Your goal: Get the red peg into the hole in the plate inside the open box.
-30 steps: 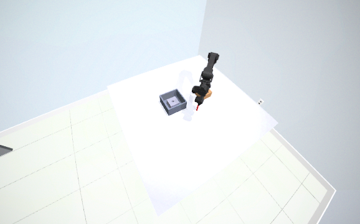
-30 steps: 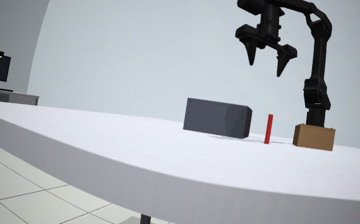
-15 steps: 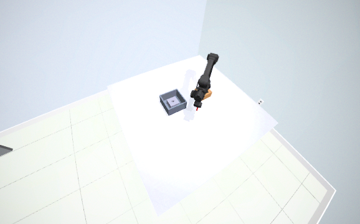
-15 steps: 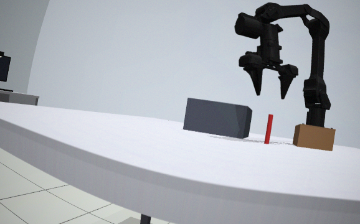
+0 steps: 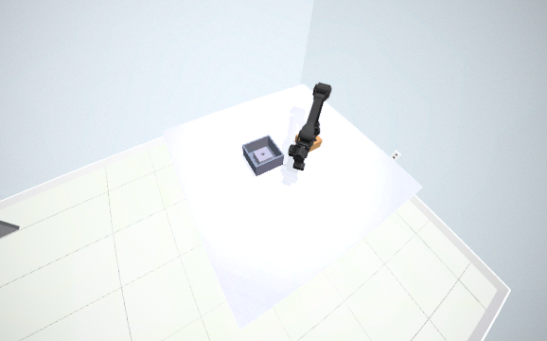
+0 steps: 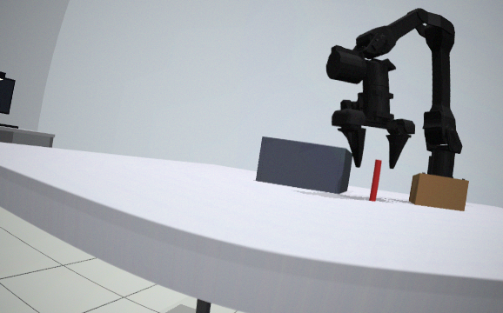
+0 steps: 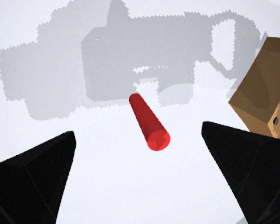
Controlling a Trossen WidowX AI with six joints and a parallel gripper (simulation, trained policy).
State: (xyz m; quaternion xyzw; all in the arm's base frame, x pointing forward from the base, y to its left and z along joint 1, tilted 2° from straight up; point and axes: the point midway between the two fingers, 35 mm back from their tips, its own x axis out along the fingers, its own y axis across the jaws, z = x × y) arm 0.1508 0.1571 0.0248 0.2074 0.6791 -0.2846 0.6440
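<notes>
Right now the red peg is 2 cm below my gripper tip and 1 cm to the right of it. The rest, counted from my gripper tip: grey box (19 cm ahead, 14 cm to the right, 4 cm below); then plate (19 cm ahead, 14 cm to the right, 2 cm below).
</notes>
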